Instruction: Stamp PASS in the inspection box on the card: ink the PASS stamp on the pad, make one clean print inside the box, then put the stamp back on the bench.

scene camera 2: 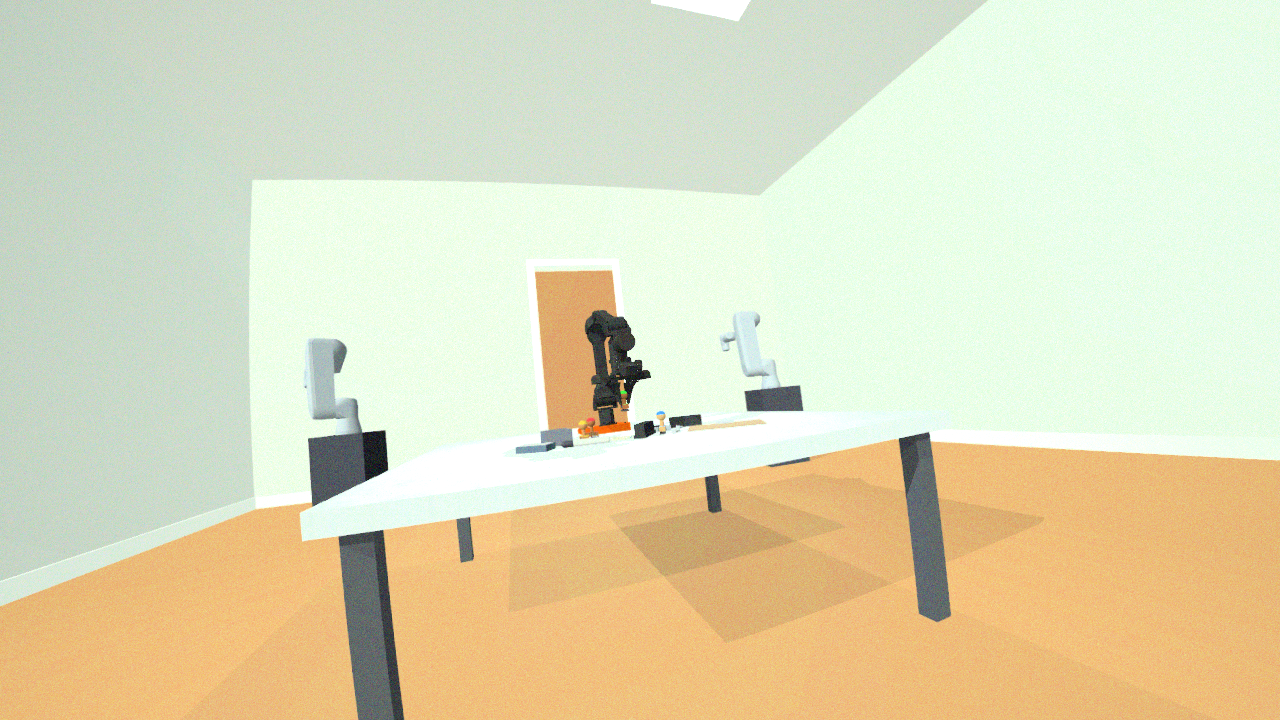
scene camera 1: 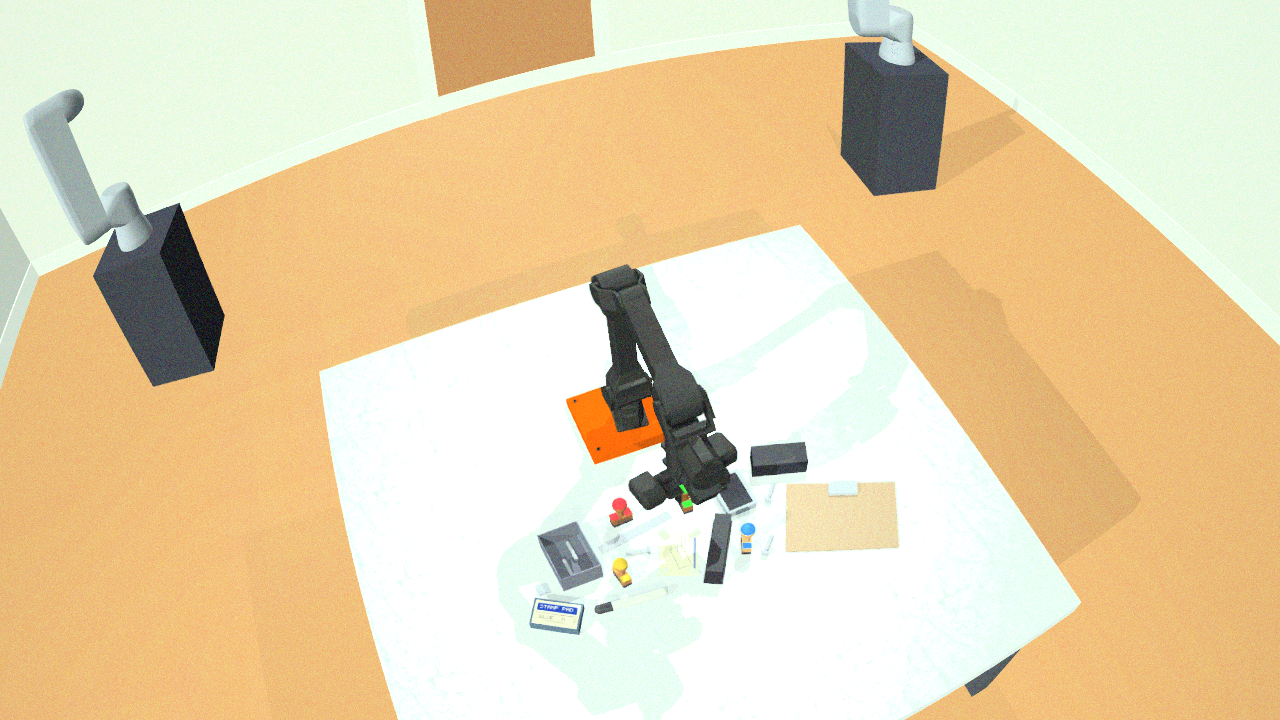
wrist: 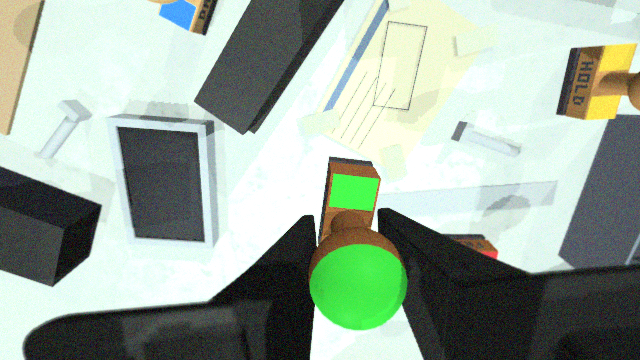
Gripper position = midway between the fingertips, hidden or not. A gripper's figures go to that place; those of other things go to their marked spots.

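Labels:
The gripper [scene camera 1: 685,498], 1.52 m from the lens. Grey bin [scene camera 1: 567,550], 1.59 m from the lens.

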